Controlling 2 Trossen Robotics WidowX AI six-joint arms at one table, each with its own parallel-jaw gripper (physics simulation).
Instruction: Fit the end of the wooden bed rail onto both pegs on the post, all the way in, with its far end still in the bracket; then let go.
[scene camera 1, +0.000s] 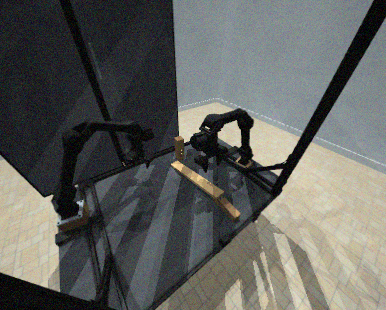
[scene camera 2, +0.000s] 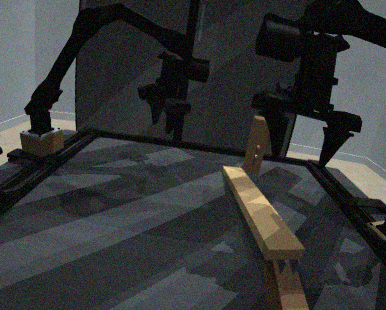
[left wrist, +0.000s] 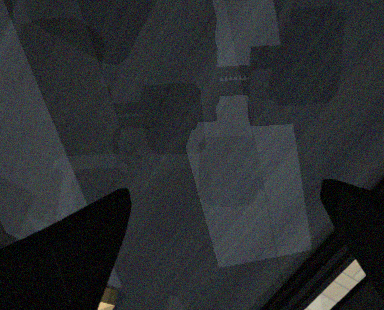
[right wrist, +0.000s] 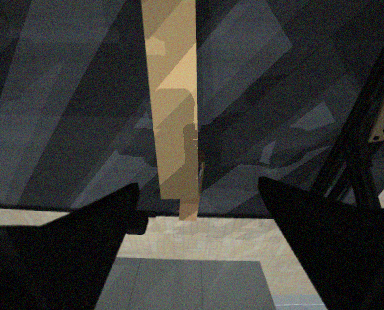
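Pixels of known places: left gripper, between the fingertips: (scene camera 1: 140, 166) (scene camera 2: 160, 128) (left wrist: 224, 192); right gripper, between the fingertips: (scene camera 1: 211, 168) (scene camera 2: 299, 164) (right wrist: 198, 185); left arm's base, origin of its link: (scene camera 1: 70, 211) (scene camera 2: 41, 130); right arm's base, origin of its link: (scene camera 1: 243, 162).
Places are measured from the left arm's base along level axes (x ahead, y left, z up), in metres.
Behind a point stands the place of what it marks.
Observation:
The wooden rail (scene camera 1: 196, 178) @[x 0.639, y -0.053, z -0.021 m] (scene camera 2: 260, 207) @[x 0.653, y -0.093, z -0.013 m] (right wrist: 172, 120) @[x 0.653, y -0.114, z -0.009 m] shows its broad face upward. Its end by the post (scene camera 1: 179, 148) @[x 0.640, y 0.209, z 0.028 m] (scene camera 2: 256, 145) @[x 0.647, y 0.210, z 0.012 m] is off the pegs, which show bare on the post's face. Its other end is at the second wooden piece (scene camera 1: 229, 207) @[x 0.707, y -0.290, z -0.038 m] (scene camera 2: 289, 287) @[x 0.704, y -0.257, z -0.038 m] (right wrist: 189, 210) @[x 0.714, y -0.311, z -0.038 m]; the bracket there is mostly hidden, and I cannot tell if the rail is seated in it. My right gripper (scene camera 1: 211, 167) @[x 0.688, y -0.124, z 0.102 m] (scene camera 2: 300, 160) @[x 0.688, y -0.124, z 0.102 m] (right wrist: 198, 185) @[x 0.688, y -0.124, z 0.102 m] is open and empty, above and beside the rail near the post. My left gripper (scene camera 1: 137, 162) @[x 0.359, y 0.140, z 0.026 m] (scene camera 2: 162, 127) @[x 0.359, y 0.140, z 0.026 m] (left wrist: 224, 192) @[x 0.359, y 0.140, z 0.026 m] is open and empty, raised left of the post.
The dark table (scene camera 1: 135, 225) @[x 0.253, y -0.146, z -0.085 m] (scene camera 2: 125, 240) @[x 0.422, y -0.201, z -0.085 m] has black edge rails and black frame uprights (scene camera 1: 325, 105) @[x 1.010, y -0.324, z 0.460 m] at its corners. A dark panel (scene camera 1: 135, 60) stands behind it. A sliver of wood (left wrist: 106, 305) @[x 0.561, y 0.177, z -0.066 m] shows at the bottom of the left wrist view.

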